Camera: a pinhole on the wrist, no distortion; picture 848 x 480 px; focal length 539.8 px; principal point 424.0 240.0 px. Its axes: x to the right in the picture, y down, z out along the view. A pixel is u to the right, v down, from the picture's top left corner.
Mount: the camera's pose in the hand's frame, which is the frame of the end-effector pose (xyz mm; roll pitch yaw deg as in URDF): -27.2 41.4 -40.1 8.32 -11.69 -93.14
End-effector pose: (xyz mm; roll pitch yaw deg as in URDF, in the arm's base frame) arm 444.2 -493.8 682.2 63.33 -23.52 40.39
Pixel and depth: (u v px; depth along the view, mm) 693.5 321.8 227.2
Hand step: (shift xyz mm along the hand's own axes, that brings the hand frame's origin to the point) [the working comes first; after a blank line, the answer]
In the camera's frame: 113.4 34.4 227.2

-29.5 -23.1 207.9
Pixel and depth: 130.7 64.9 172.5
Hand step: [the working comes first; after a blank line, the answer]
In the camera's frame: -93.7 -56.0 172.5

-100.6 170.3 100.1
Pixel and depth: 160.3 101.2 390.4
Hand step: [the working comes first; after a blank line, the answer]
In the camera's frame: -190.7 -100.4 390.4

-168.4 311.6 285.3
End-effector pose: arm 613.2 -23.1 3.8 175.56 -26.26 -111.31
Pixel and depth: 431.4 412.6 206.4
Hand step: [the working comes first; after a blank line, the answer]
In the camera's frame: 2.8 66.0 206.4

10.4 79.9 169.8
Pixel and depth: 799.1 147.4 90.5
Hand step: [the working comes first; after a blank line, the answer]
In the camera's frame: 62.9 -15.5 90.5

-58.0 -0.9 58.1
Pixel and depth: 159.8 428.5 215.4
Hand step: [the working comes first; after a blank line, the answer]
In the camera's frame: -105.4 75.2 215.4

24.1 187.4 157.9
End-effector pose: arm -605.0 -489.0 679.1 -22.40 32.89 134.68
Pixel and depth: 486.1 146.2 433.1
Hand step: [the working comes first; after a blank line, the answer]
In the camera's frame: 49.8 -75.3 433.1

-162.2 84.7 379.0
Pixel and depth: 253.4 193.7 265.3
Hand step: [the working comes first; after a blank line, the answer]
In the camera's frame: -83.8 -22.8 265.3

-80.6 179.2 196.7
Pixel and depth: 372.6 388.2 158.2
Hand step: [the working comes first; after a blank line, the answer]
In the camera's frame: -15.1 43.4 158.2

-4.5 88.0 116.3
